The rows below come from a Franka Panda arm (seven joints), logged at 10 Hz.
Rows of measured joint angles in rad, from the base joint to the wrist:
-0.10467, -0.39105, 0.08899, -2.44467, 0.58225, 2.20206, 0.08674
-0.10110, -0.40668, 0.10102, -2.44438, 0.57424, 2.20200, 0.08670
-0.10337, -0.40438, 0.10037, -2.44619, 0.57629, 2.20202, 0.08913
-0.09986, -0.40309, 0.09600, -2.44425, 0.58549, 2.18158, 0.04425
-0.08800, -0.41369, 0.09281, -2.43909, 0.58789, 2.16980, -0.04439
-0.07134, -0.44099, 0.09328, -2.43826, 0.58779, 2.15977, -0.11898
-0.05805, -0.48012, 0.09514, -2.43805, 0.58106, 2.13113, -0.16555
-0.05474, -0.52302, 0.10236, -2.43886, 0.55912, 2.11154, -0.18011
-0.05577, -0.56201, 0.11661, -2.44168, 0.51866, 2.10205, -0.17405
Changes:
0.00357, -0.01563, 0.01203, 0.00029, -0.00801, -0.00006, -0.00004
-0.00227, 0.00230, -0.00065, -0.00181, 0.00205, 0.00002, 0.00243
0.00351, 0.00129, -0.00437, 0.00194, 0.00920, -0.02044, -0.04488
0.01186, -0.01060, -0.00319, 0.00516, 0.00240, -0.01178, -0.08864
0.01666, -0.02730, 0.00047, 0.00083, -0.00010, -0.01003, -0.07459
0.01329, -0.03913, 0.00186, 0.00021, -0.00673, -0.02864, -0.04657
0.00331, -0.04290, 0.00722, -0.00081, -0.02194, -0.01959, -0.01456
-0.00103, -0.03899, 0.01425, -0.00282, -0.04046, -0.00949, 0.00606

